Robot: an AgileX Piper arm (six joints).
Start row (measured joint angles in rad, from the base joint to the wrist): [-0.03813, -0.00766, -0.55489, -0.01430, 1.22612, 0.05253]
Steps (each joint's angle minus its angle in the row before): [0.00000, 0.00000, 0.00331, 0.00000, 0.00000, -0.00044]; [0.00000, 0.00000, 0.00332, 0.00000, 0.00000, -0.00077]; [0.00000, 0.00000, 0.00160, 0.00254, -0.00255, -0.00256]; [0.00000, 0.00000, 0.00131, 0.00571, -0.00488, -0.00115]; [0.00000, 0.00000, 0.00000, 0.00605, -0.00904, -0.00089]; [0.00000, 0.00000, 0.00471, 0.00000, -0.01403, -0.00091]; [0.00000, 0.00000, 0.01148, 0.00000, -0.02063, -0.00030]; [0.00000, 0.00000, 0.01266, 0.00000, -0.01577, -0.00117]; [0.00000, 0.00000, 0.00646, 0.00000, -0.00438, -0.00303]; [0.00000, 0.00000, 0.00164, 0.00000, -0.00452, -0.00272]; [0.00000, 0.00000, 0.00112, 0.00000, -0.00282, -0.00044]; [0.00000, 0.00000, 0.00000, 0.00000, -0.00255, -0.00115]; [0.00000, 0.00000, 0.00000, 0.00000, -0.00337, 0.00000]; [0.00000, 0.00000, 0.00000, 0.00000, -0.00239, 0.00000]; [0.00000, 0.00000, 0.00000, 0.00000, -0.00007, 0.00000]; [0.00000, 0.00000, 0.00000, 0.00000, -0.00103, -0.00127]
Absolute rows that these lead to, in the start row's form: [-0.03813, -0.00766, -0.55158, -0.01430, 1.22612, 0.05209]; [-0.03813, -0.00766, -0.54826, -0.01430, 1.22612, 0.05132]; [-0.03813, -0.00766, -0.54666, -0.01176, 1.22357, 0.04876]; [-0.03813, -0.00766, -0.54535, -0.00605, 1.21869, 0.04761]; [-0.03813, -0.00766, -0.54535, 0.00000, 1.20965, 0.04672]; [-0.03813, -0.00766, -0.54064, 0.00000, 1.19562, 0.04581]; [-0.03813, -0.00766, -0.52916, 0.00000, 1.17499, 0.04551]; [-0.03813, -0.00766, -0.51650, 0.00000, 1.15922, 0.04434]; [-0.03813, -0.00766, -0.51004, 0.00000, 1.15484, 0.04131]; [-0.03813, -0.00766, -0.50840, 0.00000, 1.15032, 0.03859]; [-0.03813, -0.00766, -0.50728, 0.00000, 1.14750, 0.03815]; [-0.03813, -0.00766, -0.50728, 0.00000, 1.14495, 0.03700]; [-0.03813, -0.00766, -0.50728, 0.00000, 1.14158, 0.03700]; [-0.03813, -0.00766, -0.50728, 0.00000, 1.13919, 0.03700]; [-0.03813, -0.00766, -0.50728, 0.00000, 1.13912, 0.03700]; [-0.03813, -0.00766, -0.50728, 0.00000, 1.13809, 0.03573]
